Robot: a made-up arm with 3 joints. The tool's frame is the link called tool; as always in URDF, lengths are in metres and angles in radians. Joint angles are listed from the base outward.
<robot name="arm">
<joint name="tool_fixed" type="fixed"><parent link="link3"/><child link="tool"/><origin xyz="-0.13 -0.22 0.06" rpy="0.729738 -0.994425 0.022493"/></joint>
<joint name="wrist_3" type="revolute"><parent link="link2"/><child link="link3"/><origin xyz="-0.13 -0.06 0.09"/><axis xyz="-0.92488 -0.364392 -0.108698"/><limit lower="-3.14" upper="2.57"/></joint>
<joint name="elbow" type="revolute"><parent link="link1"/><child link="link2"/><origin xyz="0 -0.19 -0.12"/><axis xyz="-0.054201 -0.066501 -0.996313"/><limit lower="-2.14" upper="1.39"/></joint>
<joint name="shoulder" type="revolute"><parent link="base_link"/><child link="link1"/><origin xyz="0.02 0.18 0.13"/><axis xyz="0 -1 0"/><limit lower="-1.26" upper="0.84"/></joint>
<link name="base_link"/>
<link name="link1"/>
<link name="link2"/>
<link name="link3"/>
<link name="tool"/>
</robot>
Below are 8 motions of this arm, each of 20 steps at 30 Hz.
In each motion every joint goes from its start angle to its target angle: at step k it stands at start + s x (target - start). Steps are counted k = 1, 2, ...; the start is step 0. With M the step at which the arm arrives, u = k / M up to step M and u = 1 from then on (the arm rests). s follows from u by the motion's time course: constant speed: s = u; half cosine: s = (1 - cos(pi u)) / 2; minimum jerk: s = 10 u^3 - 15 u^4 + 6 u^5.
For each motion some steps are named. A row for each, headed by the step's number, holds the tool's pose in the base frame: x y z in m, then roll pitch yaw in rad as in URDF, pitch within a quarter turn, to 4 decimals.
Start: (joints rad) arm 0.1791 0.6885 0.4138
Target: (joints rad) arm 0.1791 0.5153 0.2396
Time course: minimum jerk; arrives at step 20
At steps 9, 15, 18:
9: -0.3621 -0.0432 0.1307 -0.0002 -1.2376 -0.0057
15: -0.3557 -0.0866 0.1233 0.2141 -1.2447 -0.0978
18: -0.3538 -0.0949 0.1218 0.2565 -1.2445 -0.1165

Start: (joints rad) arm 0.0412 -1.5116 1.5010
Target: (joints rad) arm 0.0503 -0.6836 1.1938
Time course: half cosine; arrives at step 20
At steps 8, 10, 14, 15, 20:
8: 0.0029 -0.3668 0.2459 -1.0900 -0.4429 2.5033
10: -0.0363 -0.3617 0.2478 -1.0639 -0.4718 2.3697
14: -0.1085 -0.3412 0.2494 -1.0157 -0.5288 2.1144
15: -0.1225 -0.3354 0.2494 -1.0060 -0.5408 2.0624
20: -0.1560 -0.3188 0.2488 -0.9825 -0.5709 1.9344

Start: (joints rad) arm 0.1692 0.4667 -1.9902
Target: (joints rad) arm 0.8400 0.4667 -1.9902
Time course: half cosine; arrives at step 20
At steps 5, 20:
5: -0.2211 -0.0038 -0.1792 2.5820 0.2140 -0.8016
20: -0.0151 -0.0038 -0.2605 2.9897 -0.1909 -0.7967

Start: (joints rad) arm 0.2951 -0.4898 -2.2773
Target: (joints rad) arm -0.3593 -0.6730 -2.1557
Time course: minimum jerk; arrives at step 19
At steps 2, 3, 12, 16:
2: -0.1417 -0.2290 -0.1451 2.5813 0.3692 0.2302
3: -0.1443 -0.2302 -0.1426 2.5818 0.3814 0.2334
12: -0.2080 -0.2653 -0.0519 2.6753 0.7777 0.4062
16: -0.2191 -0.2754 -0.0210 2.7599 0.8968 0.5111

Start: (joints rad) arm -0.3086 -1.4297 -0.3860
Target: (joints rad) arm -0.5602 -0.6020 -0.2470
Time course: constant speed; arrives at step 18
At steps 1, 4, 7, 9, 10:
1: 0.2390 -0.3080 -0.0068 1.6766 -0.5220 0.7667
4: 0.1953 -0.3396 0.0077 1.6389 -0.4807 0.6544
7: 0.1492 -0.3648 0.0271 1.5896 -0.4386 0.5495
9: 0.1179 -0.3777 0.0427 1.5506 -0.4107 0.4834
10: 0.1021 -0.3830 0.0512 1.5293 -0.3970 0.4513

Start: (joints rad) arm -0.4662 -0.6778 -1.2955
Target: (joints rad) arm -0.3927 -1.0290 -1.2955
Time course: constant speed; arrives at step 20
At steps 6, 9, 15, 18, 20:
6: -0.0732 -0.3553 -0.0305 2.0562 0.3945 0.2392
9: -0.0556 -0.3555 -0.0399 2.0799 0.3807 0.2945
15: -0.0199 -0.3529 -0.0577 2.1229 0.3501 0.4033
18: -0.0020 -0.3502 -0.0661 2.1421 0.3335 0.4568
20: 0.0099 -0.3479 -0.0715 2.1540 0.3221 0.4922

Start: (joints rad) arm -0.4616 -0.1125 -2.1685
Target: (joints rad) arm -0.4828 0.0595 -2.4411
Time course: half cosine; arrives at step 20
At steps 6, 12, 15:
6: -0.3441 -0.1276 0.0633 2.4092 1.0447 -0.3248
12: -0.3571 -0.0857 0.0775 2.5057 1.1168 -0.3449
15: -0.3611 -0.0667 0.0838 2.5561 1.1467 -0.3467

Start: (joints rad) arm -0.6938 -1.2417 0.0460
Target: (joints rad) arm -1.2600 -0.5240 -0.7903
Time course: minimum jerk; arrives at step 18
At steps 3, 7, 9, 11, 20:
3: 0.1671 -0.3530 0.0192 1.5954 -0.4791 0.6091
7: 0.0883 -0.3779 0.0215 1.6849 -0.1188 0.4596
9: 0.0259 -0.3896 0.0422 1.7174 0.1577 0.3560
11: -0.0331 -0.3928 0.0795 1.7171 0.4289 0.2414
20: -0.1042 -0.3782 0.1605 1.6159 0.8041 -0.0071

